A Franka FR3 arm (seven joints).
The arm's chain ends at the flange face. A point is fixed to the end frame.
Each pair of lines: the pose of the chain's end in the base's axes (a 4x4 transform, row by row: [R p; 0 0 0 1], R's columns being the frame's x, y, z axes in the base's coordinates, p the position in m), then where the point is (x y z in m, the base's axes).
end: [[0.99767 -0.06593 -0.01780 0.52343], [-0.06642 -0.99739 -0.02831 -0.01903], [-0.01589 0.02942 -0.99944 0.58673], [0 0 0 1]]
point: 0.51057 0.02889 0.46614
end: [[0.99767 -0.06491 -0.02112 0.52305], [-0.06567 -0.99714 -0.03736 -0.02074], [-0.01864 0.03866 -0.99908 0.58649], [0 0 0 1]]
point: 0.50974 0.02608 0.46551
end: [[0.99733 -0.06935 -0.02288 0.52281], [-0.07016 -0.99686 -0.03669 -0.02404], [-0.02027 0.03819 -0.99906 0.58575], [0 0 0 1]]
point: 0.50952 0.02291 0.46482
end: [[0.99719 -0.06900 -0.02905 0.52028], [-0.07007 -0.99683 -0.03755 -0.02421], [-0.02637 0.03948 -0.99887 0.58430], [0 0 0 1]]
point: 0.50624 0.02263 0.46341
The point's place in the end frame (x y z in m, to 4 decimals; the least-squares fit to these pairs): -0.0141 -0.0505 0.1194
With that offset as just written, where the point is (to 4 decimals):
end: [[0.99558 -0.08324 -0.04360 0.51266], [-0.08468 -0.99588 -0.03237 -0.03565], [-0.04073 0.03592 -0.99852 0.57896], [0 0 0 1]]
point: 0.4976 0.0120 0.4585
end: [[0.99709 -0.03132 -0.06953 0.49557], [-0.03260 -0.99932 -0.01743 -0.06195], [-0.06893 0.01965 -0.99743 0.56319], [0 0 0 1]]
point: 0.4748 -0.0131 0.4441
